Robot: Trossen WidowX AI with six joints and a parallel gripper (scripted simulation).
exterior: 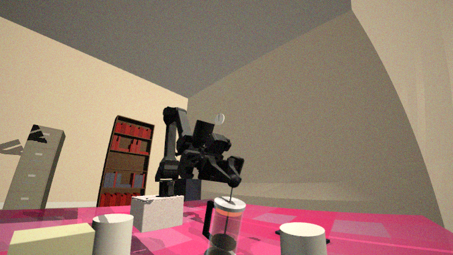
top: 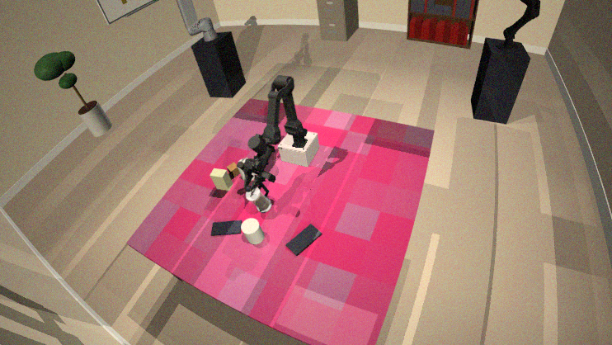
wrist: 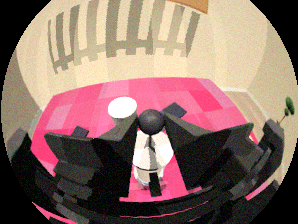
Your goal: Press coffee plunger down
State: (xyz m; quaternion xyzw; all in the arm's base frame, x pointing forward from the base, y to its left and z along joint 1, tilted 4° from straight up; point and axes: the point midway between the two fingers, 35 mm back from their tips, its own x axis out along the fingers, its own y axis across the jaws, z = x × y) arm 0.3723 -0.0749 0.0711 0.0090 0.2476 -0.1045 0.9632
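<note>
Right now the glass coffee press is 4 cm behind my gripper tip, 1 cm to the left of it and 9 cm below it. The rest, counted from my gripper tip: cream block: 11 cm behind, 26 cm to the right, 13 cm below.
</note>
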